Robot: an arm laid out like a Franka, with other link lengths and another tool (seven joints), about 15 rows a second.
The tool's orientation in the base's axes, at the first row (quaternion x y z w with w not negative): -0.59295 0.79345 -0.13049 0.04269
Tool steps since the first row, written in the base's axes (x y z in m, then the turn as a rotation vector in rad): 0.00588 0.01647 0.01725 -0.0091 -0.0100 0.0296; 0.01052 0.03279 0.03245 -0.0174 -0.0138 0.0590; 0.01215 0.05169 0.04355 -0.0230 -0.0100 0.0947; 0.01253 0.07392 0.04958 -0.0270 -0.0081 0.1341
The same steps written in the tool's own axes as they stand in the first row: -0.01590 -0.00558 -0.01787 0.0148 -0.0018 -0.0289; -0.03148 -0.00953 -0.03402 0.0234 -0.0027 -0.0585; -0.04899 -0.00894 -0.04729 0.0245 -0.0056 -0.0947; -0.06974 -0.00500 -0.05649 0.0273 -0.0116 -0.1338
